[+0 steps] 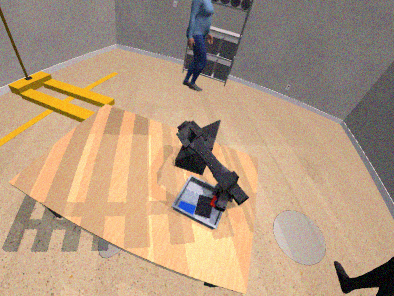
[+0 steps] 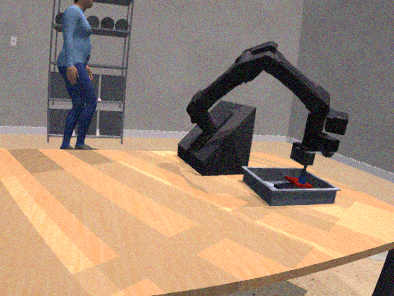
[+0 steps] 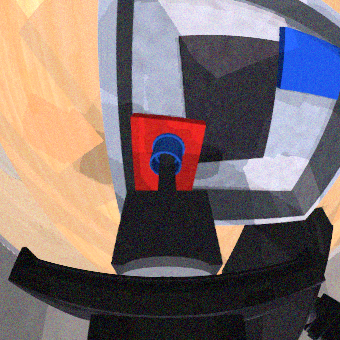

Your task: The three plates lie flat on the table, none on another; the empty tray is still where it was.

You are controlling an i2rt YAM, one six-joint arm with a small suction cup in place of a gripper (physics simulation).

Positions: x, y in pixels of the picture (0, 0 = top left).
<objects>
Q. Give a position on a blue plate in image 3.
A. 301, 57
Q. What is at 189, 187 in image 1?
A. A grey tray.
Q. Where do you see a red plate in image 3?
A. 145, 127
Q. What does my suction cup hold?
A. A red plate.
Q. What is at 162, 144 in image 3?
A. My suction cup.
</objects>
